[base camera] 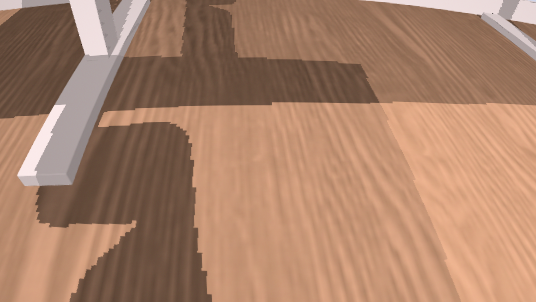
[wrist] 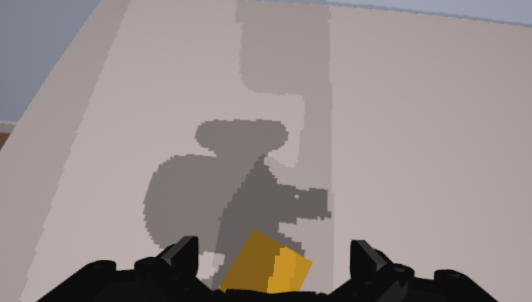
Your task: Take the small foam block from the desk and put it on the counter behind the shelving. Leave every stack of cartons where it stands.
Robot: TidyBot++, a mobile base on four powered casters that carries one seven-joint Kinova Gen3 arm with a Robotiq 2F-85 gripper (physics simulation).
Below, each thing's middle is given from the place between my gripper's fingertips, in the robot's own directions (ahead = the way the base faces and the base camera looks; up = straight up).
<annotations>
Now: hand 12 cm above the yellow foam block (wrist: pixel 262 262), 2 cm past it and 1 cm to the right of it.
</annotations>
